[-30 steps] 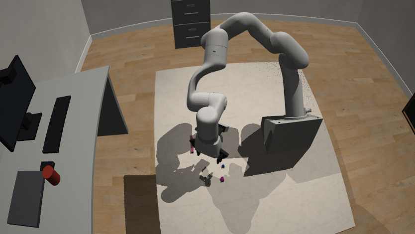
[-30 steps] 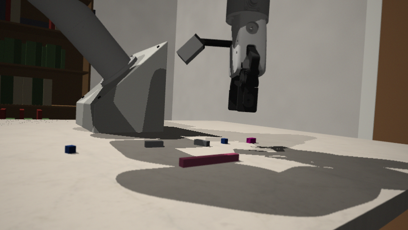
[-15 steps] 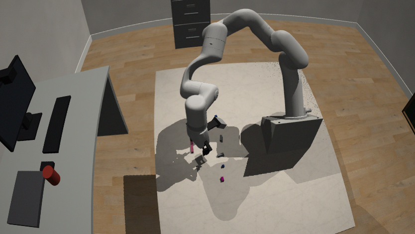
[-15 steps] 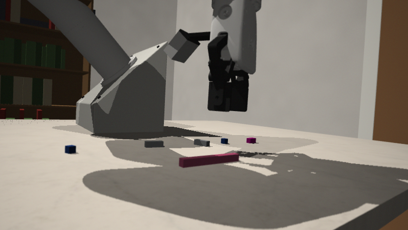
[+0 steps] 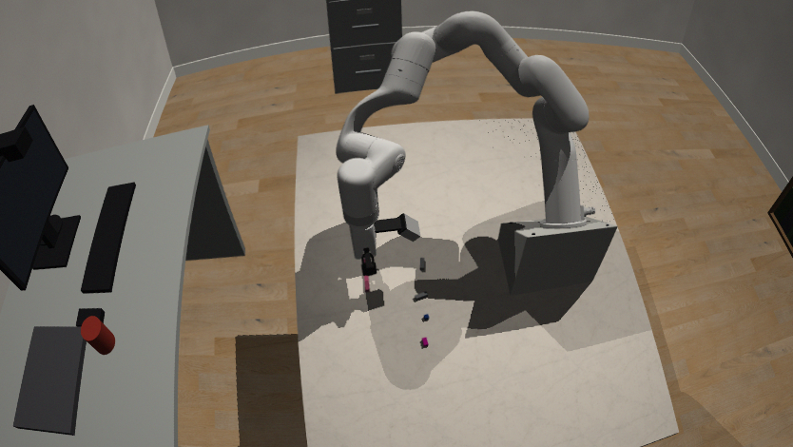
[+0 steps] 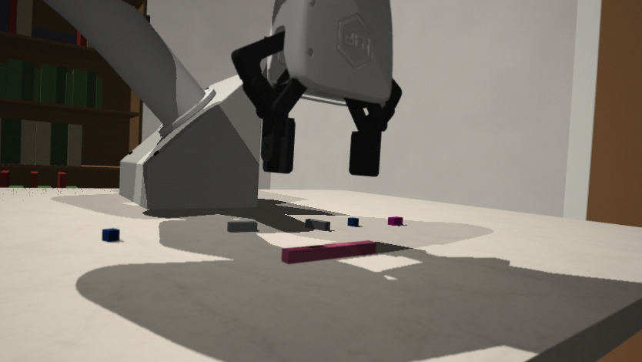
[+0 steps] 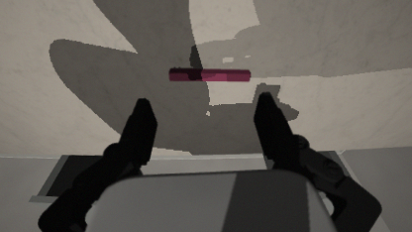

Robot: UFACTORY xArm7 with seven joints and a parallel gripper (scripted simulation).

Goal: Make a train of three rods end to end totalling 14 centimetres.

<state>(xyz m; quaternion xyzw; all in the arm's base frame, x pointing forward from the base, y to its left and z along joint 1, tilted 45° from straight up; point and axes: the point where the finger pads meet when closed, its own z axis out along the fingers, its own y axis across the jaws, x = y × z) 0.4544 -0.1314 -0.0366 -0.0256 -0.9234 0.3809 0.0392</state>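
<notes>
Right now the magenta rod is 9 cm behind my hand, 22 cm to the left of it and 7 cm below it. From my hand the other things lie so: pink rod 1 cm ahead, 1 cm to the left, 7 cm below; grey rod 13 cm behind, 7 cm below.
</notes>
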